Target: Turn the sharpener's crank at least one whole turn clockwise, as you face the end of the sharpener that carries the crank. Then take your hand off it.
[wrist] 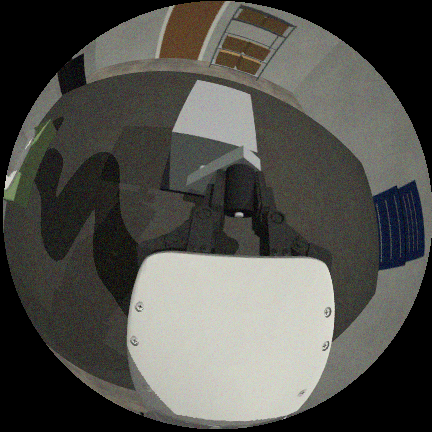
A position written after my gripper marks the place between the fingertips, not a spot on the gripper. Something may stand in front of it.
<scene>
I see my gripper (238, 183) and a black crank handle (239, 195).
</scene>
